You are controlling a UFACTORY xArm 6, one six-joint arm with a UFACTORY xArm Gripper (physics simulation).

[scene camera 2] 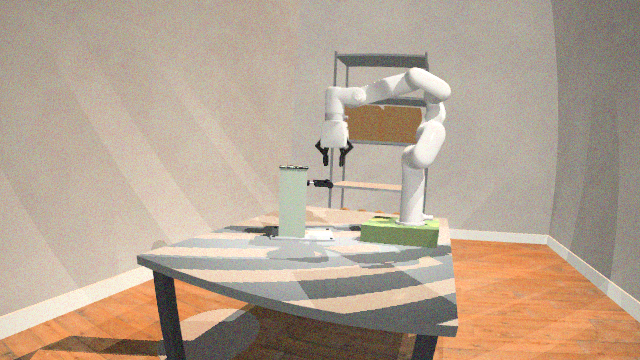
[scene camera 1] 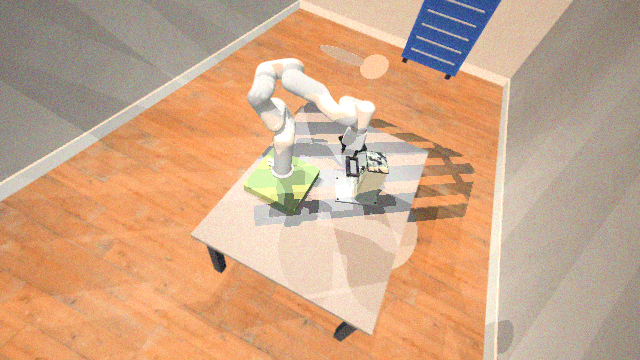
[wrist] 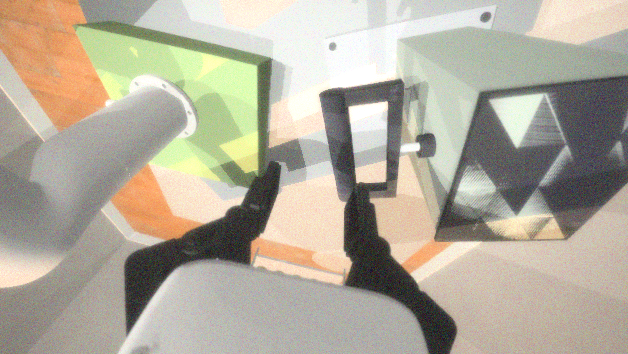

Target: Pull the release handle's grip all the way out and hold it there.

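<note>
The release handle's grip, a dark rectangular loop (scene camera 1: 348, 168) (scene camera 2: 324, 184) (wrist: 336, 145), stands out sideways from a tall pale green housing (scene camera 1: 369, 187) (scene camera 2: 292, 205) (wrist: 450, 65). In the wrist view a short light rod and a black collar (wrist: 426, 145) show between loop and housing. My gripper (scene camera 1: 353, 151) (scene camera 2: 333, 164) (wrist: 315, 186) points down, partly open, with nothing between its fingers. In scene camera 2 its fingertips are a little above the height of the grip. In the wrist view the right fingertip overlaps the loop's lower end; touching cannot be told.
The housing stands on a white base plate (scene camera 2: 321, 233) (wrist: 360, 55) on the table (scene camera 1: 250, 235) (scene camera 2: 240, 275). The arm is mounted on a green block (scene camera 1: 260, 182) (scene camera 2: 400, 234) (wrist: 230, 75) beside it. A shelf rack (scene camera 2: 382, 60) is behind the arm. A blue cabinet (scene camera 1: 442, 35) stands by the wall.
</note>
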